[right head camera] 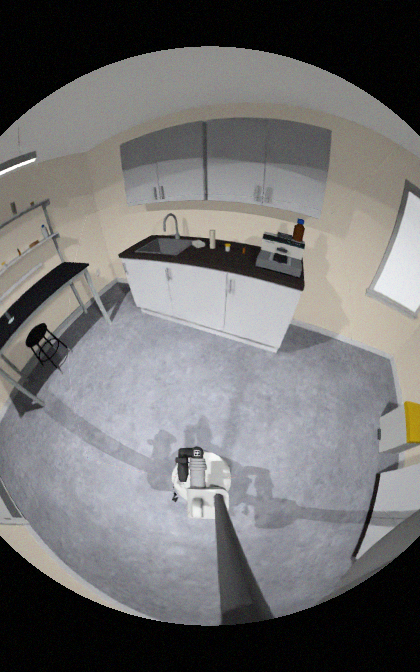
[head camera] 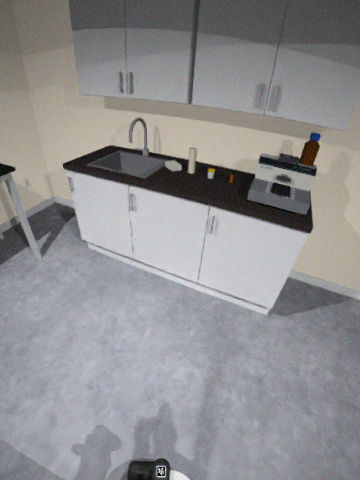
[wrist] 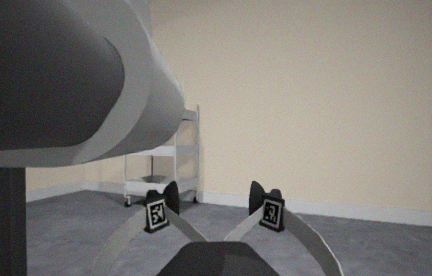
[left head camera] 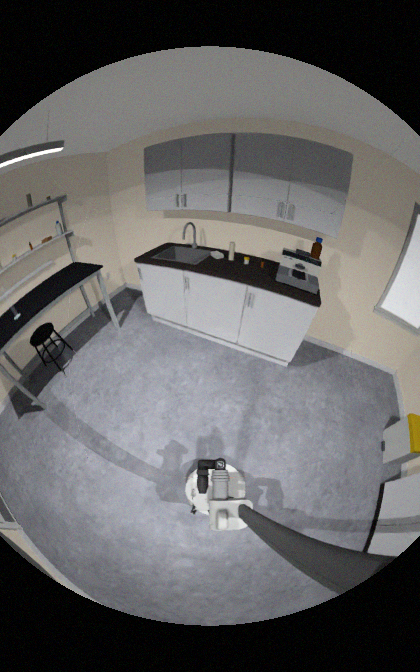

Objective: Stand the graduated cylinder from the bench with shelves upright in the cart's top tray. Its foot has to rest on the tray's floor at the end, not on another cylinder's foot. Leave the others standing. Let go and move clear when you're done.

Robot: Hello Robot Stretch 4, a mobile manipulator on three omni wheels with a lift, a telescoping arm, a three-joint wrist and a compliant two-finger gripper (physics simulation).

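Frame: origin at the robot's base, x ahead, y left, z up, level; millimetres.
Seen in the pictures: hand at its tool point: [right head camera: 182, 499] [wrist: 214, 201] [left head camera: 201, 511].
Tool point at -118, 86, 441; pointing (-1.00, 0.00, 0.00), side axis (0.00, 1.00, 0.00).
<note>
A point is followed by its place in that frame, as x, y, z.
The bench with shelves [left head camera: 50, 286] [right head camera: 40, 288] stands along the left wall, with a black top. A small, thin, pale upright thing [left head camera: 16, 313] {916, 1875, 918} [right head camera: 9, 317] {911, 1877, 927} with a light foot stands on it near the left edge of both side head views; it looks like the graduated cylinder but is too small to read clearly. The white cart [wrist: 198, 150] {-1969, -30, 392} stands far off by the wall in the wrist view, partly hidden behind a robot part. Its top tray [wrist: 189, 115] {-1860, -91, 662} shows in part, and its contents cannot be made out. My gripper [wrist: 214, 199] {-118, 86, 441} is open and empty, far from both.
A black stool [left head camera: 42, 334] {1024, 1828, 532} [right head camera: 37, 334] {1033, 1817, 532} stands in front of the bench. A sink counter [head camera: 195, 192] {1426, -139, 882} [left head camera: 235, 275] {1401, -134, 883} [right head camera: 215, 260] {1453, -145, 882} with a balance and bottles stands at the far wall. A grey bin with a yellow lid [left head camera: 415, 433] {-61, -1914, 422} [right head camera: 413, 422] {-69, -1938, 423} is at the right.
</note>
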